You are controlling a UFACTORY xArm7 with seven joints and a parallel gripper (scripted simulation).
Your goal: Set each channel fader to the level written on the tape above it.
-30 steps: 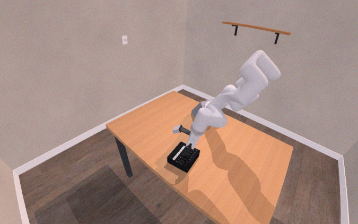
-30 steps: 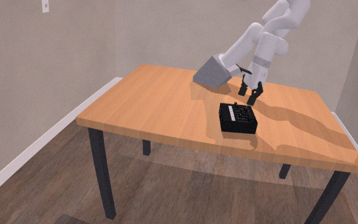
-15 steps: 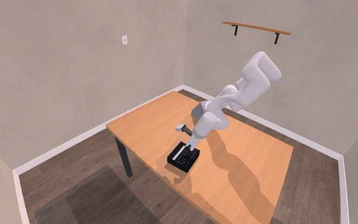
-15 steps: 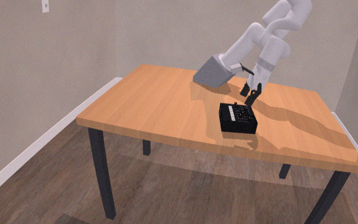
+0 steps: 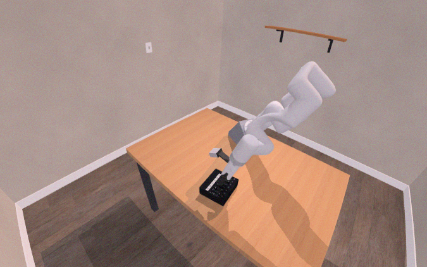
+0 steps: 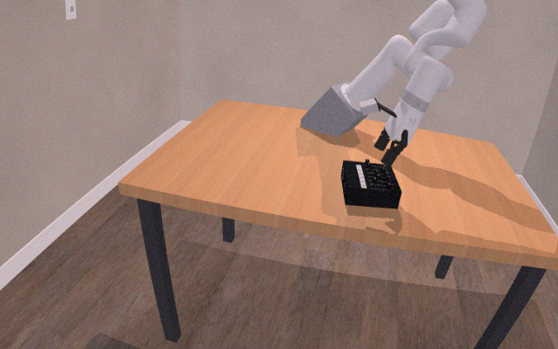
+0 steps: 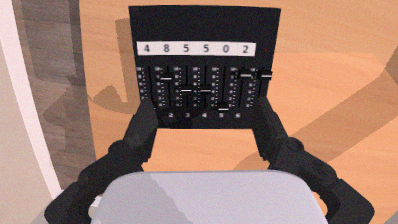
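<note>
The fader 4 cap lies 6 cm below my hand and 1 cm to the right of it. The rest, counted from my hand: fader 5 cap: 6 cm below, 3 cm behind, 1 cm to the left; fader 2 cap: 6 cm below, 4 cm ahead, 2 cm to the right; fader 3 cap: 6 cm below, 2 cm ahead.
</note>
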